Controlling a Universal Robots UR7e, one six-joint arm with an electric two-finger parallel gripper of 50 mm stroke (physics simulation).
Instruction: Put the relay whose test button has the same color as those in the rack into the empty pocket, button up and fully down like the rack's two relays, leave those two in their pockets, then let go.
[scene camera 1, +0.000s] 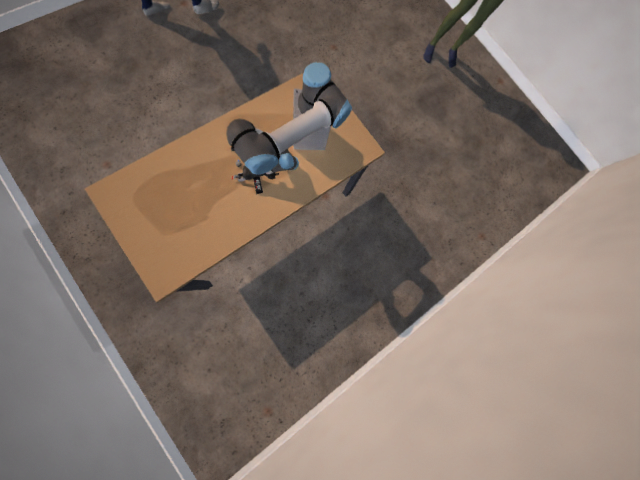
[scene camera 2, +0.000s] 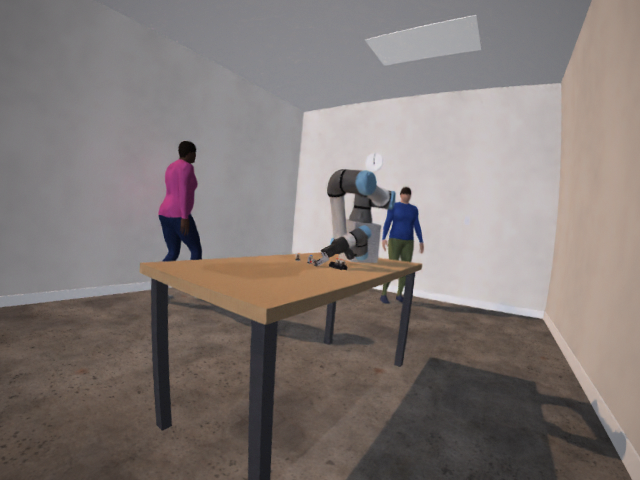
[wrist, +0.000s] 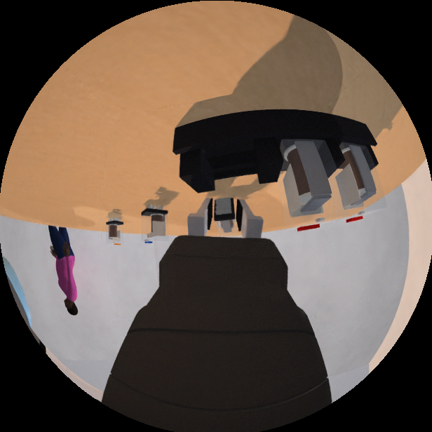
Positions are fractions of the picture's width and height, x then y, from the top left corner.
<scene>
I see my gripper (wrist: 0.52, 0.48), a red-button relay (wrist: 0.52, 0.49), a blue-button relay (wrist: 0.36, 0.51) and a black rack (wrist: 0.56, 0.33).
</scene>
